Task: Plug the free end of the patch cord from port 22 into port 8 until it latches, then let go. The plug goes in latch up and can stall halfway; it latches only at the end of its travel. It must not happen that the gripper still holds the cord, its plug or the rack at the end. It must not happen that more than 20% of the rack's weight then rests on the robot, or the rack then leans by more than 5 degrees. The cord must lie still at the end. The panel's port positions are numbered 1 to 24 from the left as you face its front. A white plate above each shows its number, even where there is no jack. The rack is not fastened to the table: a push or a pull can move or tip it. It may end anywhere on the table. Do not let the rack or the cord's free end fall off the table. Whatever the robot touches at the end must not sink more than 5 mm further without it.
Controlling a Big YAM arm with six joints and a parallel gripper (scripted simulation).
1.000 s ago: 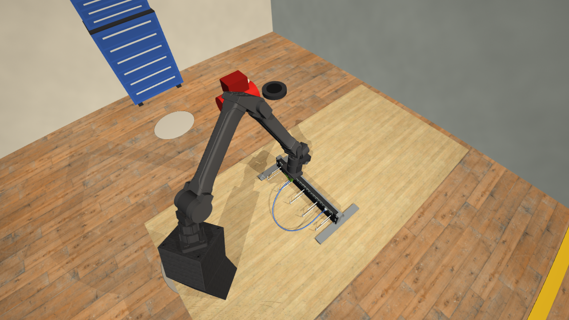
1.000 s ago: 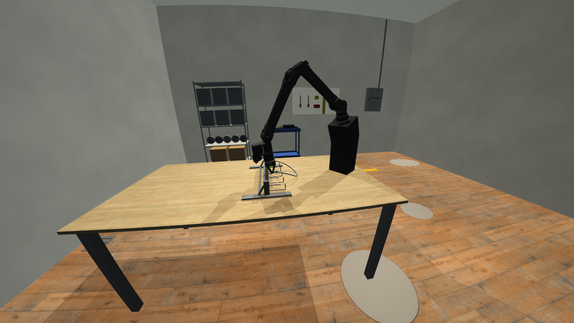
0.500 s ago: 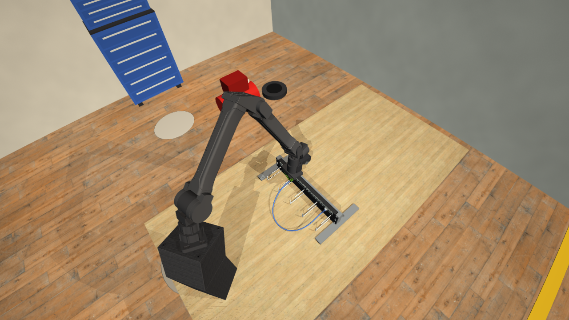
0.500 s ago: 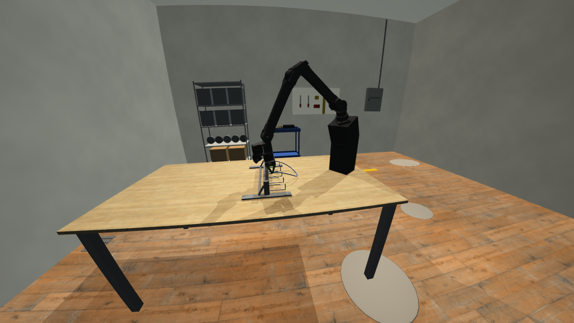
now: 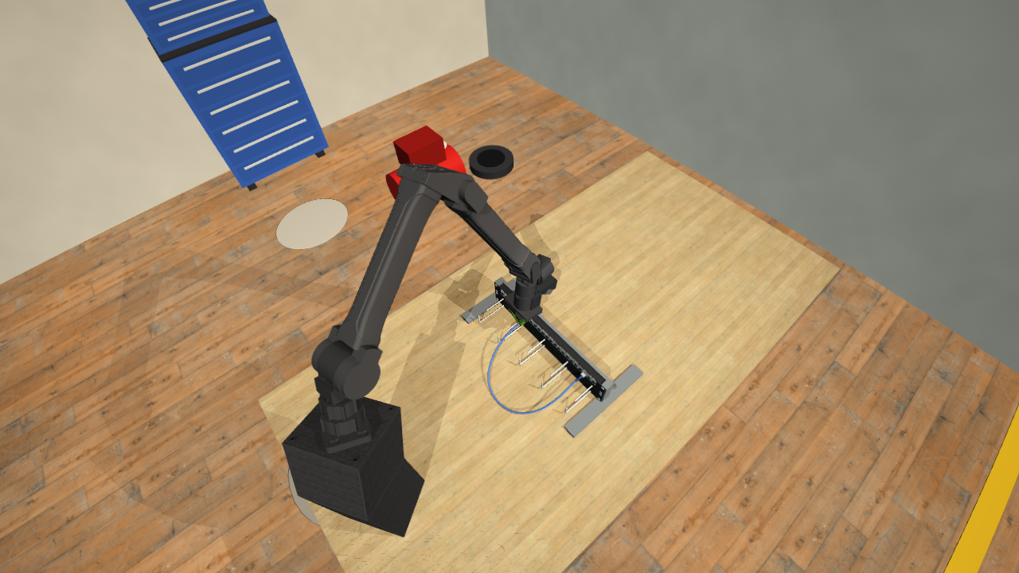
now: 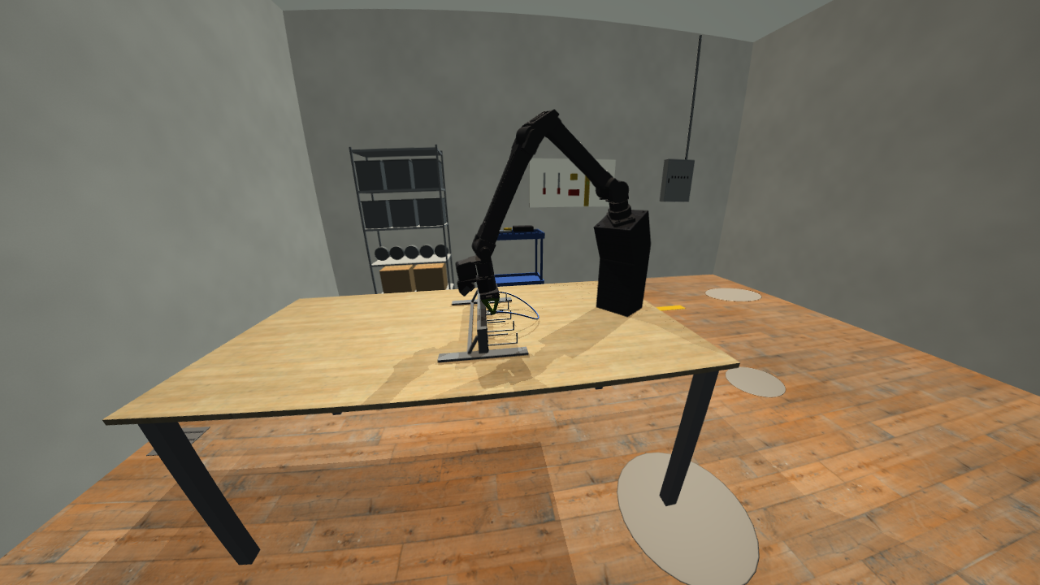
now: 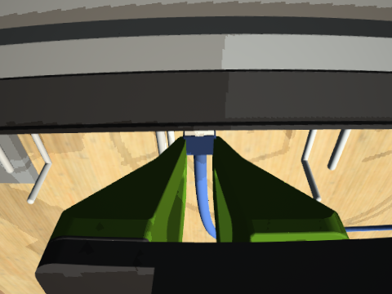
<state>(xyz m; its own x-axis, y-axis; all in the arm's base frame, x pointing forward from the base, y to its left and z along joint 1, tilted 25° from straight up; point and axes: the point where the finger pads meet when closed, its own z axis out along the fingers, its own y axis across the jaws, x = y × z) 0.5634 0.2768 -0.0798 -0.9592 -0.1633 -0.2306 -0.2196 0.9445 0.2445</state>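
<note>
Right now the cord plug is 2 cm ahead of my hand, 1 cm to the left of it and 1 cm below it.
</note>
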